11 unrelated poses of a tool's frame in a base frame.
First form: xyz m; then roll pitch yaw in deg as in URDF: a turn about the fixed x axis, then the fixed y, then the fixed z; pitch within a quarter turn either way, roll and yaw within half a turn.
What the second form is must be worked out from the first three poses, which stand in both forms.
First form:
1: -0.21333 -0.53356 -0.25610 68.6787 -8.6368 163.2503
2: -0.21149 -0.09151 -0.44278 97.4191 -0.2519 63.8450
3: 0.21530 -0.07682 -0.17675 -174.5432 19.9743 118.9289
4: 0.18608 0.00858 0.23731 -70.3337 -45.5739 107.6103
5: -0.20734 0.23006 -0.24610 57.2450 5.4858 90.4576
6: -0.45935 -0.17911 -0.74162 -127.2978 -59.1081 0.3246
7: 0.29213 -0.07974 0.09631 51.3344 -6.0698 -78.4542
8: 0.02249 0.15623 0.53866 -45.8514 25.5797 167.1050
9: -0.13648 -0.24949 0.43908 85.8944 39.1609 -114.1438
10: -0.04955 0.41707 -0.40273 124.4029 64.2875 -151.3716
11: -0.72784 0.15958 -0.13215 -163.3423 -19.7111 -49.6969
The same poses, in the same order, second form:
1: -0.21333 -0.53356 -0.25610 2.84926 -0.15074 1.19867
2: -0.21149 -0.09151 -0.44278 1.11431 -0.00440 1.70028
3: 0.21530 -0.07682 -0.17675 2.07570 0.34862 -3.04635
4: 0.18608 0.00858 0.23731 1.87815 -0.79541 -1.22755
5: -0.20734 0.23006 -0.24610 1.57878 0.09575 0.99911
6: -0.45935 -0.17911 -0.74162 0.00567 -1.03163 -2.22177
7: 0.29213 -0.07974 0.09631 -1.36928 -0.10594 0.89595
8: 0.02249 0.15623 0.53866 2.91653 0.44645 -0.80026
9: -0.13648 -0.24949 0.43908 -1.99219 0.68349 1.49914
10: -0.04955 0.41707 -0.40273 -2.64193 1.12203 2.17124
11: -0.72784 0.15958 -0.13215 -0.86737 -0.34402 -2.85086
